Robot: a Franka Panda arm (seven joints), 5 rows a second.
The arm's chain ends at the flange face. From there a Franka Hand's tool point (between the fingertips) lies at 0.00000 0.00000 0.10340 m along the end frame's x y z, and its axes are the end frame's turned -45 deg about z.
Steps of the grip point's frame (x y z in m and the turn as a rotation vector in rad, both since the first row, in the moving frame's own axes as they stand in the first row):
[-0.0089 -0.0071 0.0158 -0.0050 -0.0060 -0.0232]
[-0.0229 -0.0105 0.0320 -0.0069 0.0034 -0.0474]
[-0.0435 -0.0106 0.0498 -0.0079 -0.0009 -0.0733]
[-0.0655 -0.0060 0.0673 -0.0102 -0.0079 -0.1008]
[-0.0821 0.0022 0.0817 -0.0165 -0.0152 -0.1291]
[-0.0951 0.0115 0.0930 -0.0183 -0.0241 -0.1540]
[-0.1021 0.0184 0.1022 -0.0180 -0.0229 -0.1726]
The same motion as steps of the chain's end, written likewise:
[-0.0112 0.0005 0.0158 -0.0078 -0.0007 -0.0232]
[-0.0244 0.0085 0.0320 -0.0025 0.0073 -0.0474]
[-0.0388 0.0226 0.0498 -0.0062 0.0049 -0.0733]
[-0.0508 0.0408 0.0673 -0.0128 0.0016 -0.1008]
[-0.0567 0.0573 0.0817 -0.0224 0.0009 -0.1291]
[-0.0589 0.0723 0.0930 -0.0300 -0.0041 -0.1540]
[-0.0591 0.0822 0.1022 -0.0289 -0.0035 -0.1726]

